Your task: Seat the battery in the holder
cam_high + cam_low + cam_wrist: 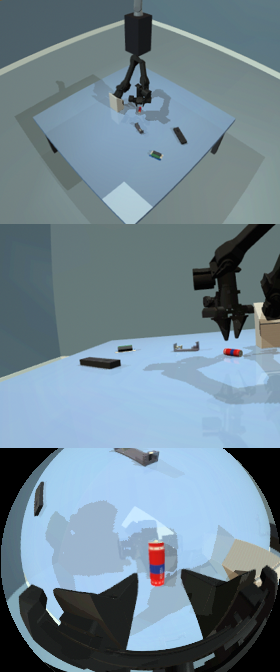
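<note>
My gripper tip is 40 mm above the red battery. From my gripper tip the other things lie so: black remote: 420 mm ahead, 40 mm below, 10 mm to the left.
</note>
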